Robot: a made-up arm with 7 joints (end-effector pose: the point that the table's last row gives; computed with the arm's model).
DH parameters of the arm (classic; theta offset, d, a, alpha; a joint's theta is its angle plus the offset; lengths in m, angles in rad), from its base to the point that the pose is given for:
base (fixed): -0.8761 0 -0.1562 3.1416
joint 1: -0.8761 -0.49 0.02 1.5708
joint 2: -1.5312 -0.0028 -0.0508 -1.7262
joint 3: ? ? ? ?
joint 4: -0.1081 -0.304 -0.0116 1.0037
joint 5: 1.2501 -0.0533 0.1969 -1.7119
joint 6: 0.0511 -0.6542 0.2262 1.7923
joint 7: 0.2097 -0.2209 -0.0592 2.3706
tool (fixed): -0.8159 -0.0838 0 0
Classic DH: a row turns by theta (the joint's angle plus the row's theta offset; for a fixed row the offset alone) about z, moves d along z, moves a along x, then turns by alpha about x.
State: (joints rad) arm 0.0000 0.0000 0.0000 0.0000 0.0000 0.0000 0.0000
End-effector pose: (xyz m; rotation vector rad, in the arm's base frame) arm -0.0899 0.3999 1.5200 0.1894 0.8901 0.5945
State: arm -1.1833 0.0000 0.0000 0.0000 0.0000 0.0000 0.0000
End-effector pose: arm -0.3553 0.2351 1.5200 -0.3816 0.9499 1.6837
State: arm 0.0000 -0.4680 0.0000 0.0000 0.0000 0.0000 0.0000
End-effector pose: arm -0.5535 0.3999 1.4048 0.0452 0.4371 0.6061
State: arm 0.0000 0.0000 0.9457 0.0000 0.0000 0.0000 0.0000
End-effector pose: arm -0.2517 -0.5763 1.2985 0.9868 0.4097 0.9447
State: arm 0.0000 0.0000 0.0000 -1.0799 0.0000 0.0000 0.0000
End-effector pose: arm -0.6607 -0.0025 1.4462 0.3013 -0.1236 1.0635
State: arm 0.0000 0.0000 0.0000 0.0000 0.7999 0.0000 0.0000
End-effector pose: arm -0.0899 0.7303 1.1015 -0.5322 1.0637 0.2034
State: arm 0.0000 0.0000 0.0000 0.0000 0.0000 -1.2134 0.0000
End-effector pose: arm -0.3272 0.4493 1.4876 -0.5610 0.9650 1.6113
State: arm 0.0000 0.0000 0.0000 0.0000 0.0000 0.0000 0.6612
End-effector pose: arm -0.0864 0.3852 1.5718 -0.4214 1.0790 0.3231
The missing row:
joint 3: -0.3559 -0.3406 0.4324 2.2727
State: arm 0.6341 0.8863 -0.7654 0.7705 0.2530 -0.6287 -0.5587
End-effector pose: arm 0.4405 0.7280 0.3444 0.7557 2.8067 -0.0196
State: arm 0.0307 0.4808 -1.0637 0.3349 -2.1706 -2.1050 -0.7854
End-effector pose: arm -0.0055 0.3266 1.3239 0.7245 0.4896 2.4485
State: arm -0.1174 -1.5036 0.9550 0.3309 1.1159 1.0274 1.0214
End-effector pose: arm -0.8166 -0.0294 0.5634 0.2574 -0.0150 -0.6225
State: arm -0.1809 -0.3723 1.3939 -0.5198 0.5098 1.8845 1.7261
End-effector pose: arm -0.4751 -1.0023 0.4353 1.1122 1.8202 0.4640
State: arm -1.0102 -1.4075 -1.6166 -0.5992 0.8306 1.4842 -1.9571
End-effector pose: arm -0.8053 0.9855 0.3381 -0.3089 -2.2189 1.8101
